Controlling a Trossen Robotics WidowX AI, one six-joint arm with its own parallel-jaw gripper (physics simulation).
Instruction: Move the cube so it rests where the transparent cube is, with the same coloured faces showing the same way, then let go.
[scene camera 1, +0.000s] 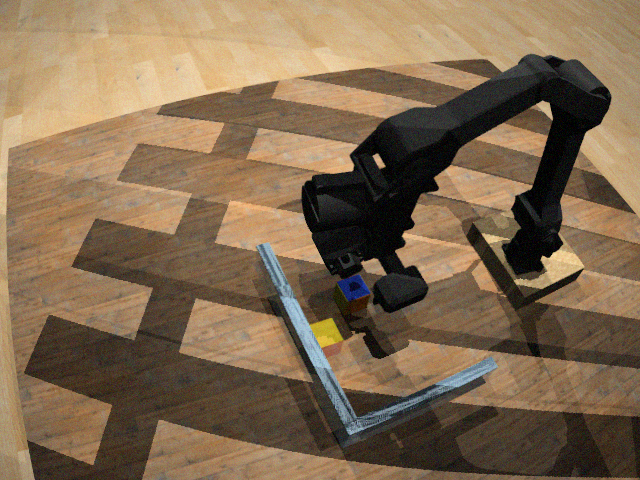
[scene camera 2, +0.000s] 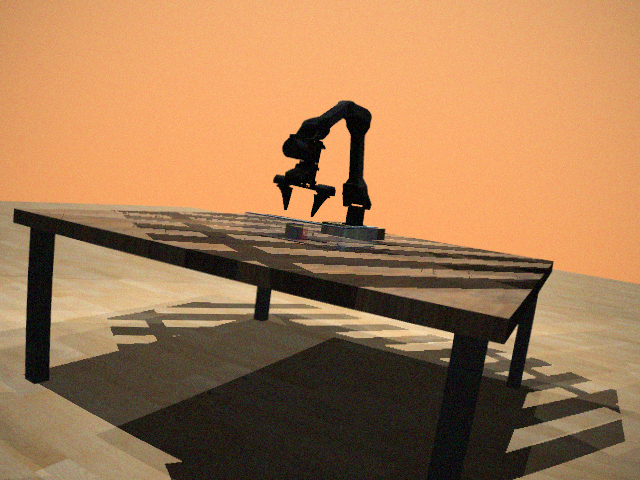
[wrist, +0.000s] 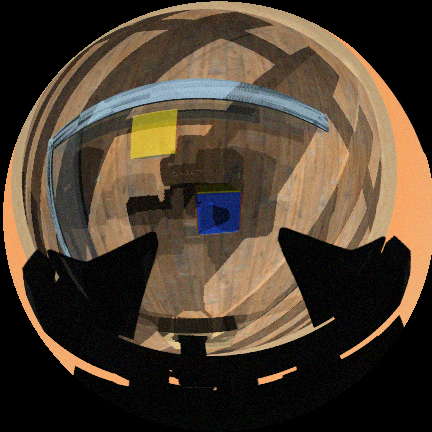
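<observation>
The cube rests on the table with its blue face up, a dark yellow side facing the bar, and an orange-red side showing in scene camera 1. The transparent cube has its yellow face up and a pinkish side, and stands apart from the cube, nearer the bar's corner. In scene camera 2 the two overlap in a small patch, hard to tell apart. My gripper is open and empty, above the table and over the cube. In scene camera 1 one finger shows; the other is hidden.
An L-shaped pale blue-grey bar lies beyond the transparent cube, one arm passing close beside it. The arm's base stands on a block at the right in scene camera 1. Striped shadows cross the wooden table.
</observation>
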